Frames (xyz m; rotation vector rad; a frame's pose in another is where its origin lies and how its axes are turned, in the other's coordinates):
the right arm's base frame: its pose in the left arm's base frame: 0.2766 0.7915 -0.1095 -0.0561 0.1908 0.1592
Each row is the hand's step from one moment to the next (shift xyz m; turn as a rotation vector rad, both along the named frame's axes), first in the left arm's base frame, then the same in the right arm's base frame.
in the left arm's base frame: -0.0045 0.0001 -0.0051 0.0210 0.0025 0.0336
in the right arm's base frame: -0.0034 0.0010 -0.0058 0.0142 -0.0023 0.0370
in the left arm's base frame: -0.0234 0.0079 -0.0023 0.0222 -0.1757 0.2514
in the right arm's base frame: -0.0210 0.0117 -0.0060 -0.0538 -0.1870 0.2381
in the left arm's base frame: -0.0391 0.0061 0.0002 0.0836 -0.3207 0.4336
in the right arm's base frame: -0.0370 0.0124 -0.0066 -0.0515 -0.3473 0.4178
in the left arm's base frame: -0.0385 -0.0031 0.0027 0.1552 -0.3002 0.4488
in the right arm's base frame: -0.0383 0.0031 -0.0047 0.0181 -0.3393 0.4474
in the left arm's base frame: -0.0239 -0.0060 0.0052 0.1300 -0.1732 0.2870
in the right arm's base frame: -0.0251 -0.0022 0.0003 0.0442 -0.2035 0.2931
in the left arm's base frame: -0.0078 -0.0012 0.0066 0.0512 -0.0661 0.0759
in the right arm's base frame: -0.0090 -0.0002 0.0049 0.0249 -0.0766 0.0792
